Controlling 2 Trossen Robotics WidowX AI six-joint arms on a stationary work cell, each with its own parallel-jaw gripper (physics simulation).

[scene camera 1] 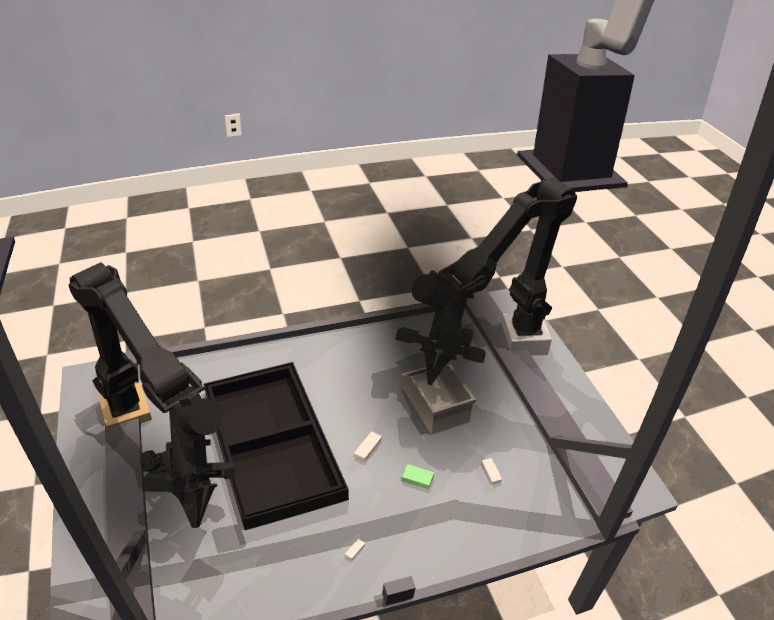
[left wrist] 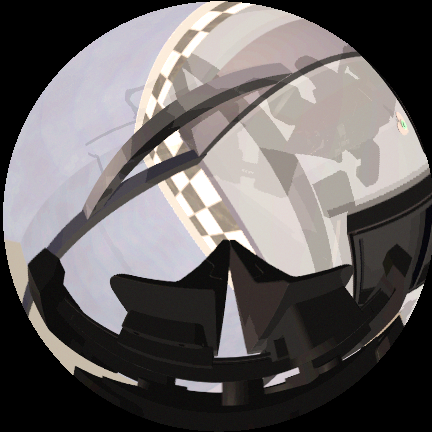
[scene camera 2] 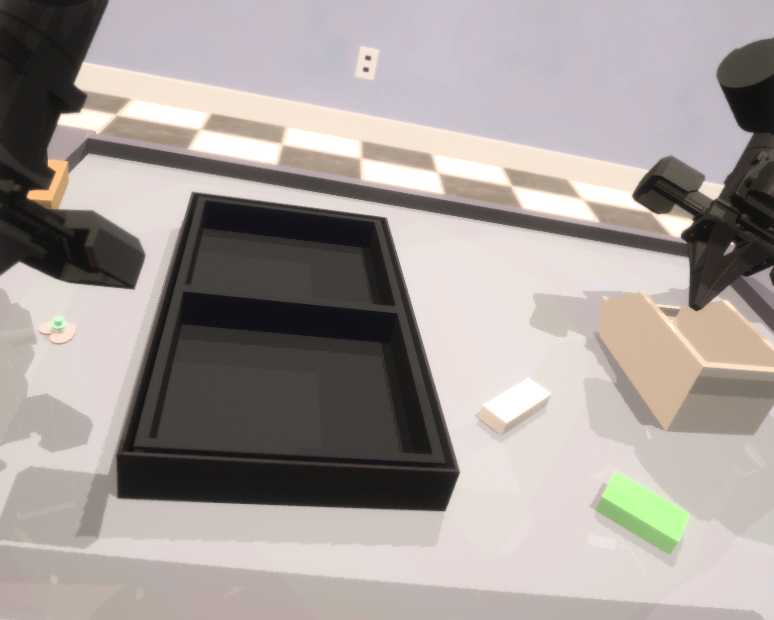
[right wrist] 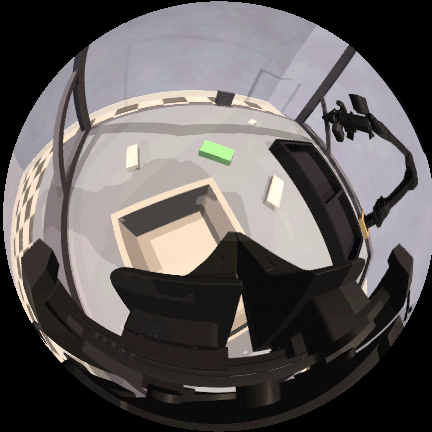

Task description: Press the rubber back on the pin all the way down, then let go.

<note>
The left gripper (scene camera 1: 195,527) is shut, with nothing in its grasp. The right gripper (scene camera 2: 694,308) is shut, with nothing in its grasp. Also in view: a tan open box (scene camera 2: 698,371), a black two-compartment tray (scene camera 2: 285,366) and a frame post (scene camera 1: 741,214).
The left gripper also shows in the left wrist view (left wrist: 228,244). The right gripper is seen too in scene camera 1 (scene camera 1: 429,384) and in the right wrist view (right wrist: 233,237). The tan open box is seen too in the right wrist view (right wrist: 172,232).
</note>
